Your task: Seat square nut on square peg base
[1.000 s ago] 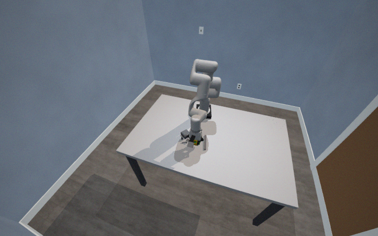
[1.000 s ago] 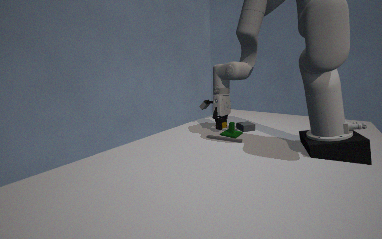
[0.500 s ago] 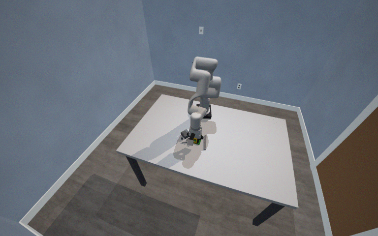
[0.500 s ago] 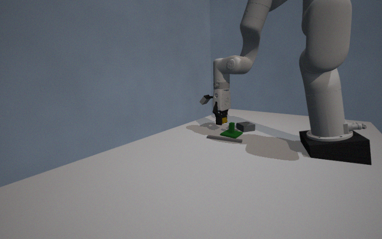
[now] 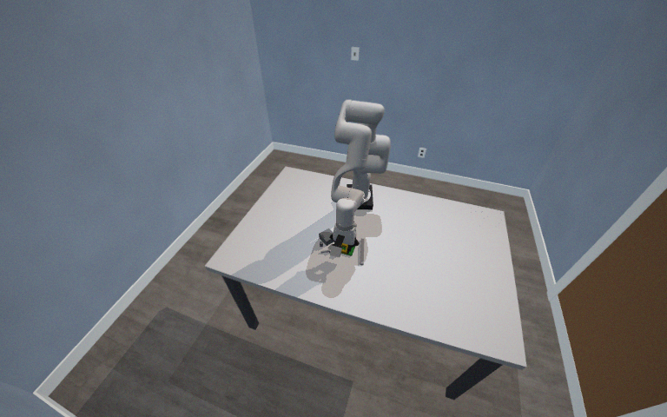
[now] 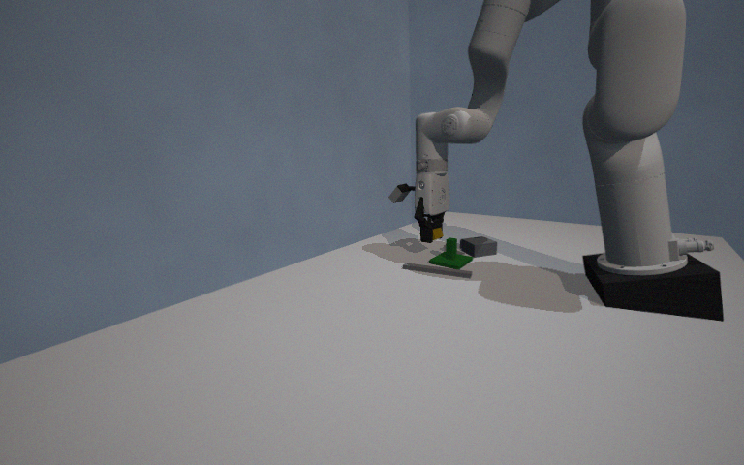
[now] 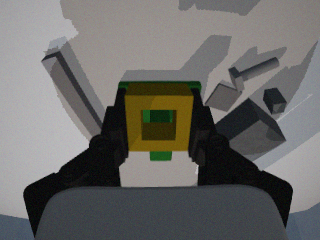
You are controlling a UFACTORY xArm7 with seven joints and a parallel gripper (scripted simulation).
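My hand is 5 cm past the green base and 5 cm above it. Also, from my hand: bolt 1 cm behind, 9 cm to the right, 6 cm below; then grey block 9 cm behind, 11 cm to the right, 5 cm below; then long grey bar 5 cm behind, 8 cm to the left, 6 cm below.
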